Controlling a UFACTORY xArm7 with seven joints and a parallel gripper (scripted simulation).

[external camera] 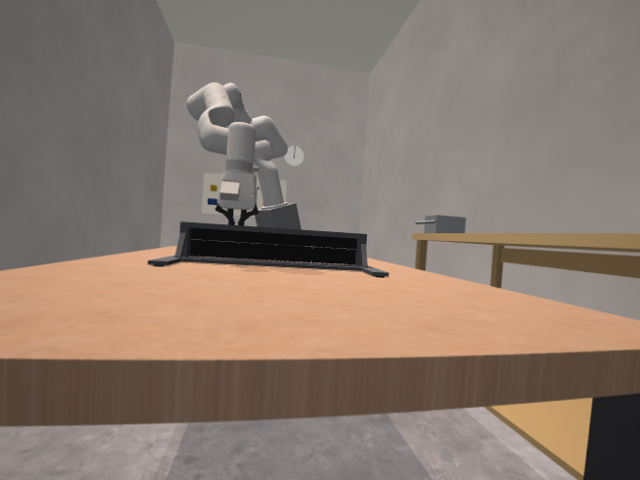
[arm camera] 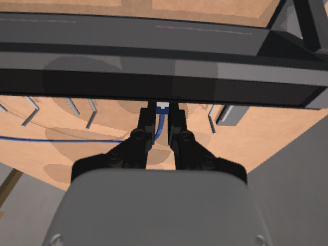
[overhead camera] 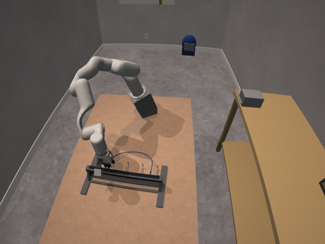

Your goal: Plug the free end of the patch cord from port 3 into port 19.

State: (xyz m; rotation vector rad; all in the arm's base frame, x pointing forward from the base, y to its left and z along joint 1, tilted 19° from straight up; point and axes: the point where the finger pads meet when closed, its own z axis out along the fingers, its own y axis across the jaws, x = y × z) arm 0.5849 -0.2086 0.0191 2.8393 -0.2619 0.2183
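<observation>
Right now my hand is 20 mm short of the cord end and 10 mm above it.
</observation>
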